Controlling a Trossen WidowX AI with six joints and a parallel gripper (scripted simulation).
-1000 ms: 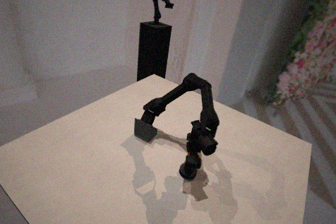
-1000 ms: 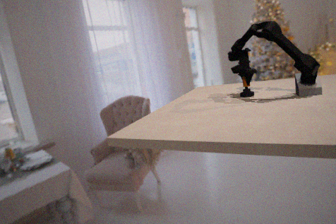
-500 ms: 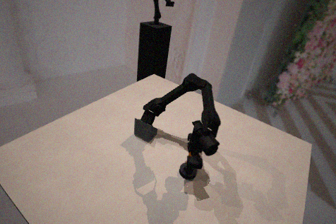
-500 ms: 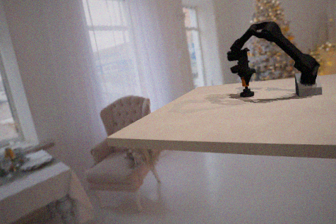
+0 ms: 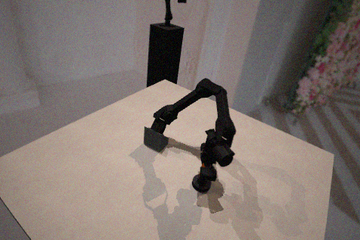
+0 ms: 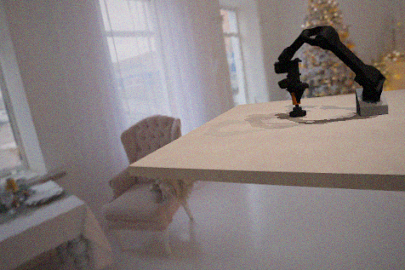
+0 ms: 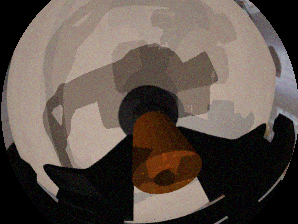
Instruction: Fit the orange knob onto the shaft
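The orange knob is 20 mm above my gripper tip. Round my gripper tip: dark round pedestal 40 mm below.
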